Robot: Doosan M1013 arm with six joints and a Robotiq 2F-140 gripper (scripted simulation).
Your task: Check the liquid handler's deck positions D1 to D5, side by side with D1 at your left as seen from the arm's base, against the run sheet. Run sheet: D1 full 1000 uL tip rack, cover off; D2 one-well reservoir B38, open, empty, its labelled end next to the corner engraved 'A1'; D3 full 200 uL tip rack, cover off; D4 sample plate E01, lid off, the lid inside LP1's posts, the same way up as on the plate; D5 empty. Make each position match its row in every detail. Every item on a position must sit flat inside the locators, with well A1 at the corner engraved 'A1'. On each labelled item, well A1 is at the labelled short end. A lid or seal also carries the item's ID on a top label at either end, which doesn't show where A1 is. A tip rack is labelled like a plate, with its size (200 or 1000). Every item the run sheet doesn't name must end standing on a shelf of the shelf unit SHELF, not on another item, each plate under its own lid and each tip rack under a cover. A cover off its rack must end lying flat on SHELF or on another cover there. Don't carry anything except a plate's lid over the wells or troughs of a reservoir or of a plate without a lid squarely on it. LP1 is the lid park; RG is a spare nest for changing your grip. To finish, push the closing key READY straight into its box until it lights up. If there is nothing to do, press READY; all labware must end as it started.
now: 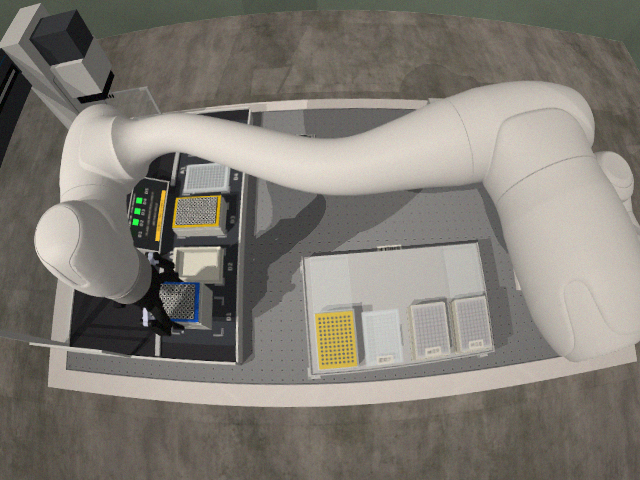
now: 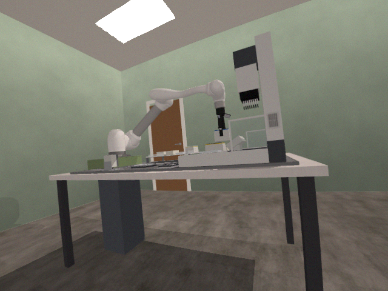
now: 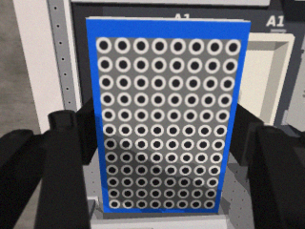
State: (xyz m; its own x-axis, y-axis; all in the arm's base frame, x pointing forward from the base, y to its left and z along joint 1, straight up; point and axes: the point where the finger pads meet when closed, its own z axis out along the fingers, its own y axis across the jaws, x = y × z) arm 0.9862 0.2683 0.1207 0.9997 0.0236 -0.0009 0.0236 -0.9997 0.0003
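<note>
The cream one-well reservoir lies 14 cm below my hand and 12 cm to the right of it. Also, from my hand: yellow-rimmed tip rack: 24 cm to the right, 11 cm below, 1 cm ahead; then white sample plate: 37 cm to the right, 14 cm below, 1 cm ahead; then blue-rimmed tip rack: 1 cm to the left, 1 cm ahead.
</note>
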